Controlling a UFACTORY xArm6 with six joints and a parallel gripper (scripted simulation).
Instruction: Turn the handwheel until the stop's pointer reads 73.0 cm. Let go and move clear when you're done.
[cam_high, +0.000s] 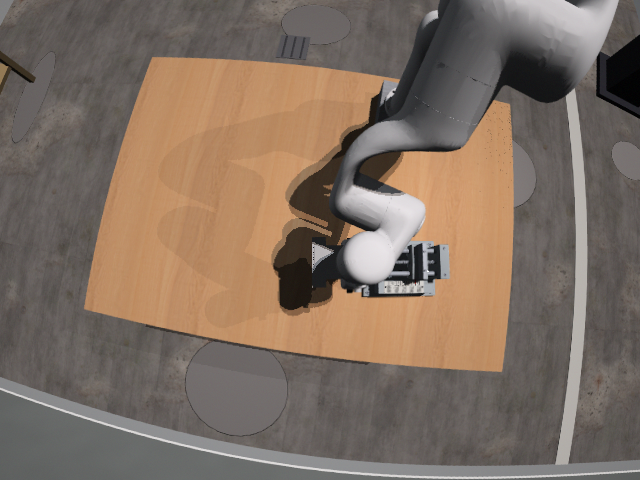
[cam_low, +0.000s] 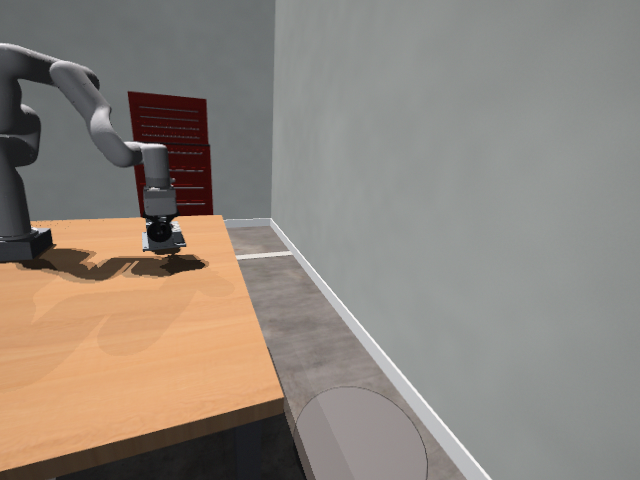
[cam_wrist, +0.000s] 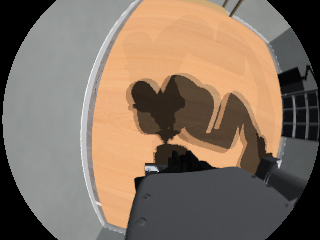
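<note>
The black handwheel lies 20 mm to the left of my hand, 10 mm below it and 10 mm behind it. From my hand the other things lie so: stop: 170 mm to the left, 60 mm behind, 10 mm below.
</note>
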